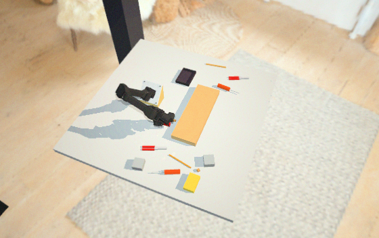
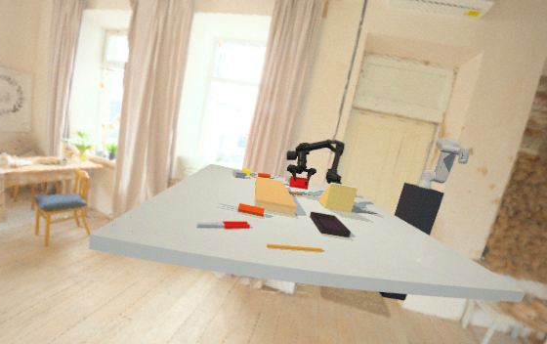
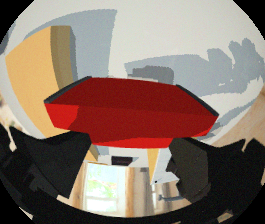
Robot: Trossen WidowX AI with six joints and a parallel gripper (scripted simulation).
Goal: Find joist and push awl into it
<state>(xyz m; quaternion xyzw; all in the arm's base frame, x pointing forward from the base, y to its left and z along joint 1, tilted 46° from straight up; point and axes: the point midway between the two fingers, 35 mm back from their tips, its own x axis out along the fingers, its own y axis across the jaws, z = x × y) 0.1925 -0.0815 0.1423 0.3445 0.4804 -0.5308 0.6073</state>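
Now: gripper tip 1 cm to the left of the stud finder and 1 cm past it. Also, from my gripper tip: dark tray 48 cm to the left, 8 cm behind, 6 cm below; yellow block 40 cm ahead, 32 cm to the right, 6 cm below.
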